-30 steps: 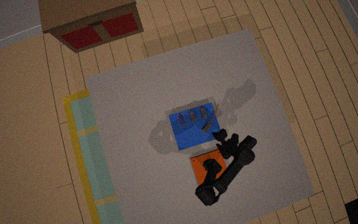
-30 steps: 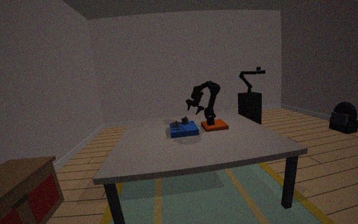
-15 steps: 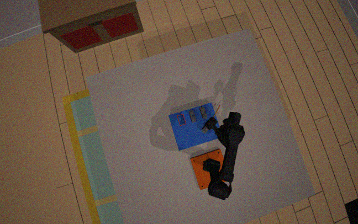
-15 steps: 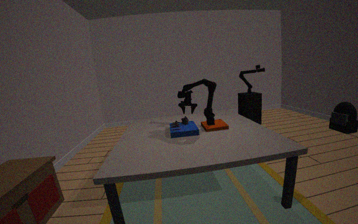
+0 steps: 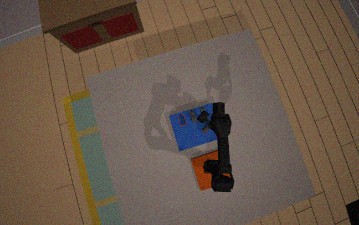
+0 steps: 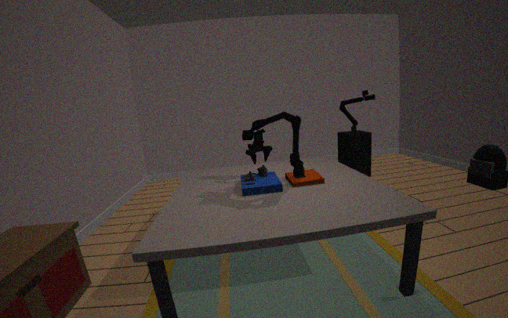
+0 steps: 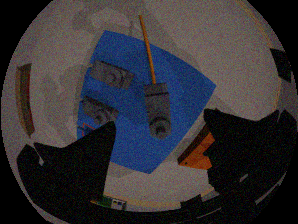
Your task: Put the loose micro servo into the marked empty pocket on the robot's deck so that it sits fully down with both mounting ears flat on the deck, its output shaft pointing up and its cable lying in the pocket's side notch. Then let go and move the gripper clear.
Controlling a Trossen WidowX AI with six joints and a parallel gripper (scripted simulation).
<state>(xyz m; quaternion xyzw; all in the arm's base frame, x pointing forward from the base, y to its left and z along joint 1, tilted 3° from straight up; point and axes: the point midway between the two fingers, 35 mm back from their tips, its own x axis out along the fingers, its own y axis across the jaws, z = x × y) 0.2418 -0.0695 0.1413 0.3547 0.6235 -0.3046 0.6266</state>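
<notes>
Now: gripper tip 110 mm above the blue deck, 70 mm to the right of it and 20 mm past it.
</notes>
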